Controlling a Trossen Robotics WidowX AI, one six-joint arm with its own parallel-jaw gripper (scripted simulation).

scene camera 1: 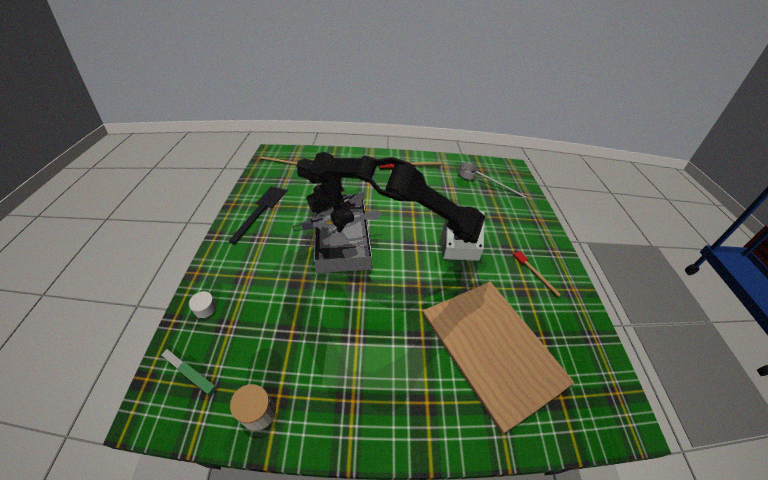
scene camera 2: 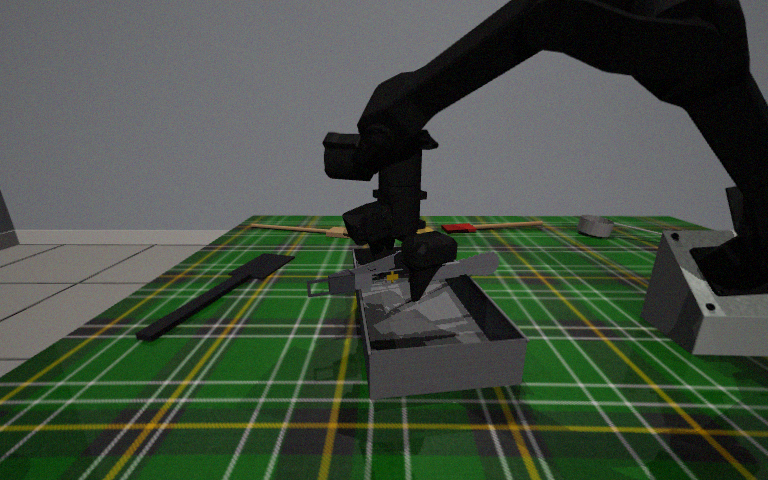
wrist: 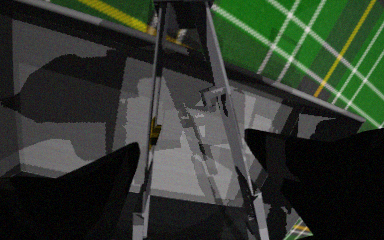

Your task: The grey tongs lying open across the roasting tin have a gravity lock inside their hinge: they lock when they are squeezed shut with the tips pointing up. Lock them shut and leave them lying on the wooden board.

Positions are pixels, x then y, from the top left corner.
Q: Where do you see a black spatula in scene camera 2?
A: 264, 265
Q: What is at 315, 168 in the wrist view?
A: My gripper.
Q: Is my gripper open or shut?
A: Open.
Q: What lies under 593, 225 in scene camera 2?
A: A grey measuring cup.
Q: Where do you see a grey roasting tin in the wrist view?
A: At 82, 84
